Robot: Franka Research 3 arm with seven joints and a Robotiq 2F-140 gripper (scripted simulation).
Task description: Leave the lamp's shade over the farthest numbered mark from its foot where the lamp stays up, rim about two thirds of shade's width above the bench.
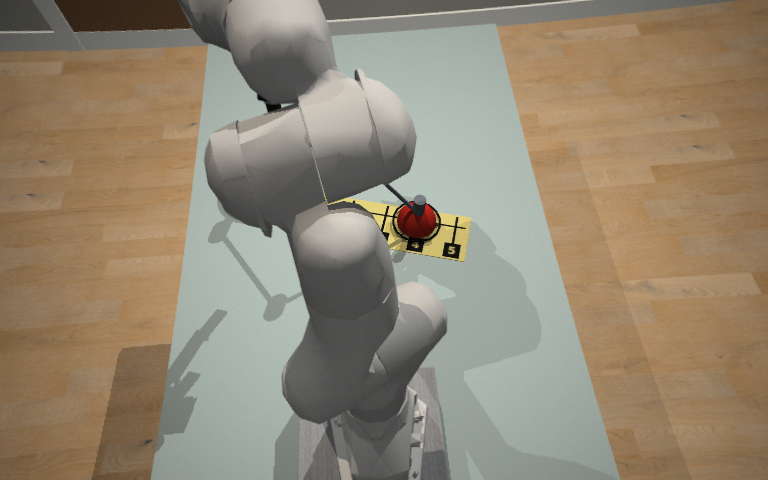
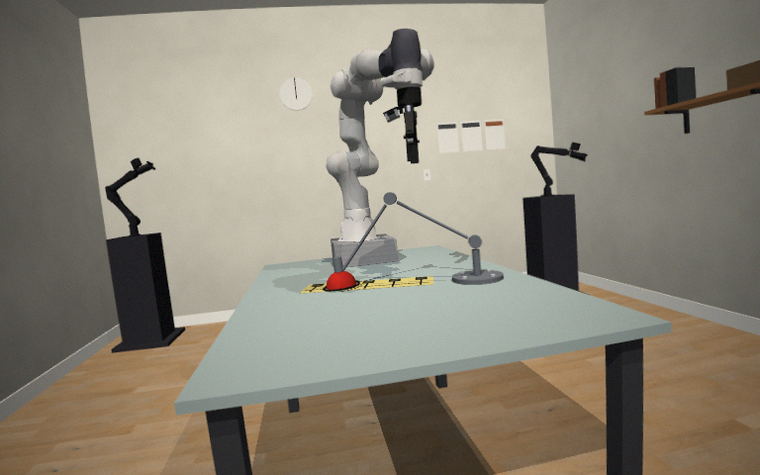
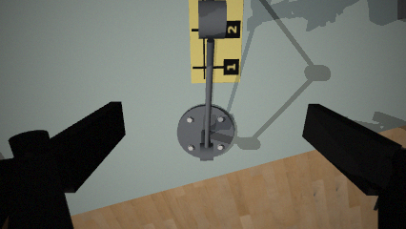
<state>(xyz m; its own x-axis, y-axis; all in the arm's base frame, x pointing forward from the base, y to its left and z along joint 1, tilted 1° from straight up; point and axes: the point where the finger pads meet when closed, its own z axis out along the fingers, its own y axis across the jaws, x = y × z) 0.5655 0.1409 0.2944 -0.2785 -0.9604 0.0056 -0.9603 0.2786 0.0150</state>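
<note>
My gripper is now 390 mm above the yellow numbered strip, 170 mm to the left of it and 80 mm past it. Also, from my hand: round grey foot 360 mm below, 170 mm to the left, 40 mm ahead.
</note>
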